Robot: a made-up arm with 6 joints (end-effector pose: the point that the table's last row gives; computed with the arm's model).
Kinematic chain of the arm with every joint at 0, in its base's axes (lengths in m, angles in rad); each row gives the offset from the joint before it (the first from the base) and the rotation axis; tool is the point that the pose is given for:
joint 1: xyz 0 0 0.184 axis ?
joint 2: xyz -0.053 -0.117 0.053 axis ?
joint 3: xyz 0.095 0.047 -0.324 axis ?
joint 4: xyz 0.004 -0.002 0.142 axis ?
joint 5: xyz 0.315 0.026 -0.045 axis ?
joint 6: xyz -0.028 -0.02 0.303 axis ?
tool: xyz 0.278 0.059 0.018
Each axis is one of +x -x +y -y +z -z.
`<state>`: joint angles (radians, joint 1 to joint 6).
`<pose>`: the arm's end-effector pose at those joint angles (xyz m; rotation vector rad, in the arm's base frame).
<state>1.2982 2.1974 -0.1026 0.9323 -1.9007 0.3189</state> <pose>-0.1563 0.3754 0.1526 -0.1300 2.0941 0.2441</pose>
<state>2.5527 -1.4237 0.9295 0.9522 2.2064 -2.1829</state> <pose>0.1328 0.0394 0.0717 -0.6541 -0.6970 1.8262</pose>
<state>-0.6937 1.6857 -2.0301 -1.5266 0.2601 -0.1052</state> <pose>0.2214 -0.2798 -0.6398 2.3363 -0.7850 -1.0838</pose>
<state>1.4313 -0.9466 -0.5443 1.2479 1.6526 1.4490</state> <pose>0.0174 -0.7343 0.0015 2.1490 0.0450 -0.5158</pose>
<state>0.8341 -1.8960 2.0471 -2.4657 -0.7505 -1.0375</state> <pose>0.3057 -0.0267 0.0949 0.4863 0.3813 0.4636</pose>
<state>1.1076 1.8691 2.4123 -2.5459 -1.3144 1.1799</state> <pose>-0.1964 -0.4087 0.5195 0.2352 -1.3569 -1.5771</pose>
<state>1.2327 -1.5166 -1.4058 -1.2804 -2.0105 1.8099</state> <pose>-0.2594 -0.6191 -0.1899 -1.2142 0.2629 -1.1456</pose>
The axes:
joint 1: +y
joint 2: +z
joint 3: -y
joint 4: +x
joint 5: +z
joint 6: +x

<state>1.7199 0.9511 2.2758 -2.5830 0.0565 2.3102</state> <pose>0.2719 -0.1570 0.5067 0.6308 -0.3954 -0.4794</pose>
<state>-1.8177 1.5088 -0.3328 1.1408 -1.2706 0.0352</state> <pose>0.2642 0.3893 0.5298 -0.0335 -0.6547 -0.0424</pose>
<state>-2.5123 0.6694 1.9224 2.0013 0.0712 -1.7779</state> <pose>-0.0523 -0.3446 -0.0671 0.3258 1.6282 -0.9497</pose>
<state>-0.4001 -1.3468 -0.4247 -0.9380 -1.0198 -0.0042</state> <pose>0.2765 -0.7779 0.2252 -0.6029 0.4210 -2.0582</pose>
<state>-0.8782 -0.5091 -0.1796 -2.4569 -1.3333 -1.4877</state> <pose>0.5133 -0.0601 0.4619 1.4616 -0.1683 1.7870</pose>
